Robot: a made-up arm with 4 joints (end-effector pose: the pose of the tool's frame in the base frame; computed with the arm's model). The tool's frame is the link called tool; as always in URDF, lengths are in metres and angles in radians. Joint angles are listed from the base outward.
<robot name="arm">
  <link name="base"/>
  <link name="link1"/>
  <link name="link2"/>
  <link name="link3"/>
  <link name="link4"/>
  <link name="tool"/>
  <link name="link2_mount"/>
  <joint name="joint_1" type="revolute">
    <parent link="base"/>
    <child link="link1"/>
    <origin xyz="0 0 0.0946"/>
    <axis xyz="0 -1 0"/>
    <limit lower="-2.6" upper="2.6" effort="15" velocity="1.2"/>
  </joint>
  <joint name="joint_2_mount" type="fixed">
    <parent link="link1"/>
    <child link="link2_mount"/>
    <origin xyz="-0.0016 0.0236 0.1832"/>
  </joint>
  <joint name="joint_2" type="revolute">
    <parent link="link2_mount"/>
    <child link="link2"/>
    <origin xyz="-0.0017 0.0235 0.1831"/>
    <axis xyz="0 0 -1"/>
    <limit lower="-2.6" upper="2.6" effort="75" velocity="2.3"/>
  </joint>
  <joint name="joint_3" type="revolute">
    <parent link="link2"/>
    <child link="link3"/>
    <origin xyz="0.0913 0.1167 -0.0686"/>
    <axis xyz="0 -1 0"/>
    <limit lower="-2.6" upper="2.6" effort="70" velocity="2"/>
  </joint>
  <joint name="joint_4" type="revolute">
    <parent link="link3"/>
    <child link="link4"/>
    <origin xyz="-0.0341 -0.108 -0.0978"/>
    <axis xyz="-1 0 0"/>
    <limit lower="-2.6" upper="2.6" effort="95" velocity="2"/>
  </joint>
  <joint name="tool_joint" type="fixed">
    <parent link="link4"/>
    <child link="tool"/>
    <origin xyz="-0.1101 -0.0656 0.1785"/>
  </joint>
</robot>
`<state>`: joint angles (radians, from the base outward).
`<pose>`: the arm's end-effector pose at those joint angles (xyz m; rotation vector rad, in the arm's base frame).
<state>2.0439 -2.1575 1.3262 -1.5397</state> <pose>-0.1173 0.3167 0.0613 -0.7353 0.6720 2.6020</pose>
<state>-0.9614 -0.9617 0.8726 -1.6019</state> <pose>0.1832 0.0561 -0.0305 2.3061 0.5933 0.4334</pose>
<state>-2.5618 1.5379 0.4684 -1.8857</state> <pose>0.1409 -0.0174 0.1386 -0.2532 0.7240 -1.1401</pose>
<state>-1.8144 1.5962 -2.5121 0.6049</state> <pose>0.2924 -0.2129 -0.0258 -0.9288 -2.0003 1.2477</pose>
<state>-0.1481 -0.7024 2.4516 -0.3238</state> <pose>0.2204 0.0730 0.2305 1.0199 -2.1820 0.6012</pose>
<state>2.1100 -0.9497 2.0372 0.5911</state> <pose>-0.1107 0.1422 0.0268 -0.2736 2.2074 -0.5279</pose>
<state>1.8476 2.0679 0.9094 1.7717</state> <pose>-0.1749 -0.0971 0.1928 0.4379 0.7107 -2.2494</pose>
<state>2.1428 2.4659 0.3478 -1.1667</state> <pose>-0.0824 0.1974 -0.0839 -1.7734 1.5423 0.8368</pose>
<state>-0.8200 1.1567 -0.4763 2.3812</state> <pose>0.2245 0.2293 0.1503 -1.8692 1.9639 0.7697</pose>
